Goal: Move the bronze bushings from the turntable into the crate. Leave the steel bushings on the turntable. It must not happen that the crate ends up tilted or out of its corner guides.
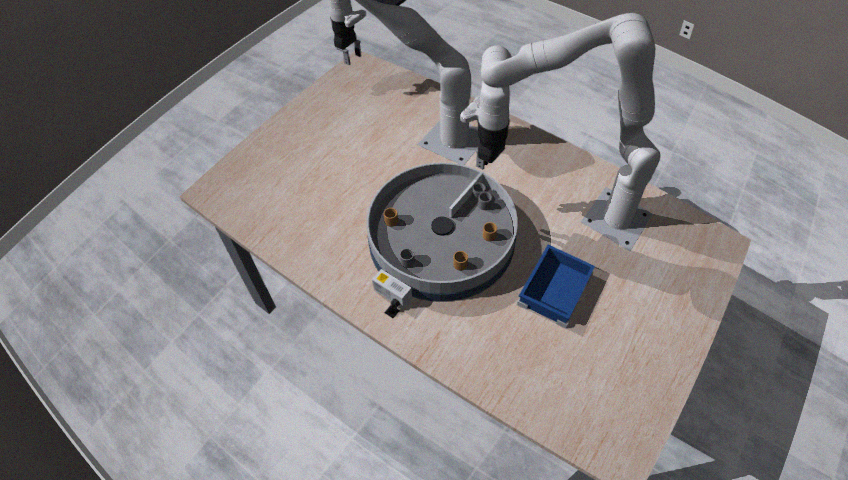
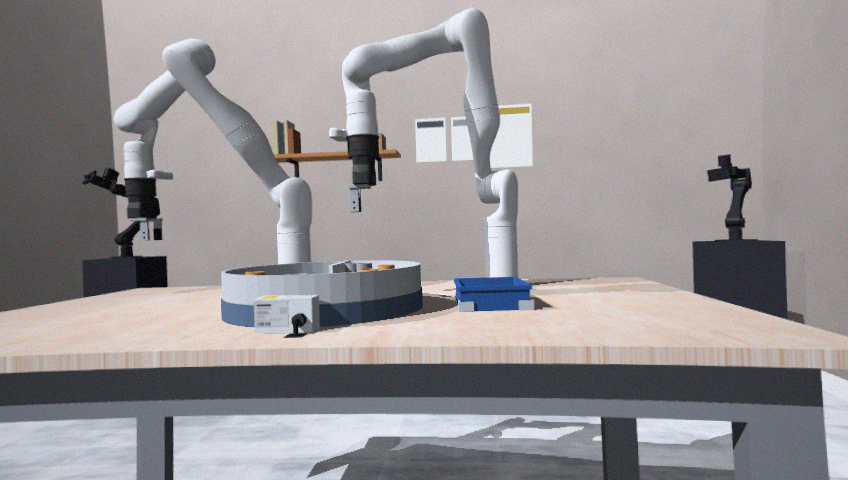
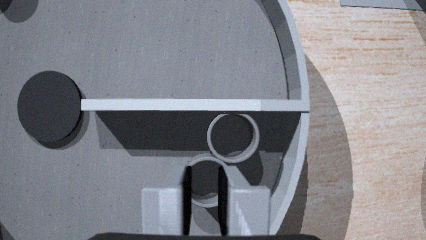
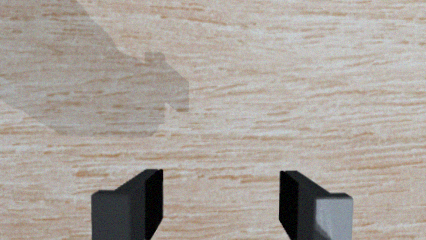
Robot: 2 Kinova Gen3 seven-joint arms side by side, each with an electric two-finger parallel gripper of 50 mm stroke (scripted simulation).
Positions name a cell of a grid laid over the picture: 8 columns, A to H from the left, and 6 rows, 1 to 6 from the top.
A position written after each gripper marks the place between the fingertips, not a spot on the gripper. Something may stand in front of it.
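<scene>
The left gripper (image 2: D3) is visible, also as the left gripper (image 1: E3) and the left gripper (image 3: D5). The right gripper (image 2: B4) appears again as the right gripper (image 4: E5). Things present: a turntable (image 1: D3), a steel bushing (image 3: E4) and a blue crate (image 1: F4), the crate (image 2: E4) being visible there too. In image 3 the blue crate is out of frame; in image 4 the crate is likewise out of frame.
</scene>
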